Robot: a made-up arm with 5 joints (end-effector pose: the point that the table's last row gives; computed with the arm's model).
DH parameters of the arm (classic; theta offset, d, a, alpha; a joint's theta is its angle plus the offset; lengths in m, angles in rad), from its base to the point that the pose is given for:
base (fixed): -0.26 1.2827 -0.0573 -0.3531
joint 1: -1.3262 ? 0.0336 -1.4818
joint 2: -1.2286 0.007 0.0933 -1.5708
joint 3: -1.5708 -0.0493 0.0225 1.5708
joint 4: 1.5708 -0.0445 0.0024 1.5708
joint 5: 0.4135 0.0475 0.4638 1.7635
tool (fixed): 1.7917 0.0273 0 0
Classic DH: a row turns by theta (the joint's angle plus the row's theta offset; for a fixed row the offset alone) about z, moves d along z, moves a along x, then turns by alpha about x.
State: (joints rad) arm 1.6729 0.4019 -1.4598 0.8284 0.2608
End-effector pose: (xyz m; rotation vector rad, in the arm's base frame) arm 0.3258 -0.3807 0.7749 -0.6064 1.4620 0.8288
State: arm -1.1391 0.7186 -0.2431 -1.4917 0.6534
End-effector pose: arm 0.2132 -0.2838 0.6374 1.1320 -0.6956 1.0755
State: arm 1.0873 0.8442 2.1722 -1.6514 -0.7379
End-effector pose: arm -0.0311 -0.6281 1.0801 -0.4555 -1.9866 0.7788
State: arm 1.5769 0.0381 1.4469 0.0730 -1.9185
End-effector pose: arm -0.0132 -0.6108 1.0384 -0.3523 -1.1671 0.4888
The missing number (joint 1, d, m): -0.6092
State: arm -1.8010 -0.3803 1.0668 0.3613 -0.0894
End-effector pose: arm -0.5261 -0.1168 0.7120 -1.3268 -1.4541 -1.1810
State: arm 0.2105 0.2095 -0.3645 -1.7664 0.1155
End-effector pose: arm 0.1787 0.0574 0.5316 1.1642 0.4753 1.9834
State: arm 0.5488 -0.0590 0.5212 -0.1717 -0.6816
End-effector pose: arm 0.1753 -0.5132 1.0269 -0.1688 -0.6213 0.8546
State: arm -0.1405 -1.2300 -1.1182 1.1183 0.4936
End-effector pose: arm -0.4729 -0.0478 0.8784 -1.0812 -0.4016 -1.2452
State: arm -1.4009 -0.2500 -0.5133 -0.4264 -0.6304
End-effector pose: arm -0.4280 -0.4774 0.9670 -0.2315 0.0640 -0.7200
